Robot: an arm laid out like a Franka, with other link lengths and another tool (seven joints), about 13 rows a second.
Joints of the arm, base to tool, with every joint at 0 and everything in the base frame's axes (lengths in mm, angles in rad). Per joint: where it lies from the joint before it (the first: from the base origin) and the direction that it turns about. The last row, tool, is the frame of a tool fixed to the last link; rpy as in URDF.
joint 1: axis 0 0 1 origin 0.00 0.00 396.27
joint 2: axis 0 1 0 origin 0.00 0.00 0.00
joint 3: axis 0 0 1 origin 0.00 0.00 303.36
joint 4: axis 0 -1 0 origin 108.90 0.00 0.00
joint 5: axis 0 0 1 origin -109.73 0.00 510.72
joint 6: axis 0 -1 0 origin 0.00 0.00 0.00
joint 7: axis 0 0 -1 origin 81.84 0.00 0.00
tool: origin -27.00 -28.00 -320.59 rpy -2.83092 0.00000 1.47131
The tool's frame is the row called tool.
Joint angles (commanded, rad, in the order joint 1, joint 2, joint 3, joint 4, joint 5, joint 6, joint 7), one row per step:
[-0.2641 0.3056 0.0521 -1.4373 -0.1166 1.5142 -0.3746]
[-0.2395 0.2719 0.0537 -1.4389 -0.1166 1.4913 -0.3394]
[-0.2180 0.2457 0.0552 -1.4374 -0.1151 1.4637 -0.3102]
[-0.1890 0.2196 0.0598 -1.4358 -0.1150 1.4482 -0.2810]
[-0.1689 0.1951 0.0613 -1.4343 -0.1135 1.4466 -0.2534]
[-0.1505 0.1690 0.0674 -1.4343 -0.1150 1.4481 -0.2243]
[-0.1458 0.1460 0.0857 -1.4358 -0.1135 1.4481 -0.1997]
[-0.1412 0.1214 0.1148 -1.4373 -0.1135 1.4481 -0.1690]
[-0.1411 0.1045 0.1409 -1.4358 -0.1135 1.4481 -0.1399]
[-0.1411 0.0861 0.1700 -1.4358 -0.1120 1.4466 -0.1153]
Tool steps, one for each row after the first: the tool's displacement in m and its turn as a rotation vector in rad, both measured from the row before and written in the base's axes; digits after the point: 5 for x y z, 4 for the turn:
[-0.00229 0.01972 0.02344 -0.0118 -0.0107 -0.0103]
[-0.00460 0.01794 0.01936 -0.0067 -0.0020 -0.0084]
[0.00007 0.02386 0.01912 -0.0088 -0.0141 0.0035]
[0.00171 0.01574 0.01769 -0.0082 -0.0264 -0.0057]
[0.00174 0.01675 0.01814 -0.0098 -0.0298 -0.0039]
[0.00027 0.01651 0.01490 -0.0026 -0.0240 -0.0015]
[0.00018 0.02332 0.01606 -0.0035 -0.0263 0.0031]
[-0.00009 0.01821 0.01238 -0.0024 -0.0215 -0.0028]
[-0.00143 0.02059 0.01242 -0.0004 -0.0195 0.0045]

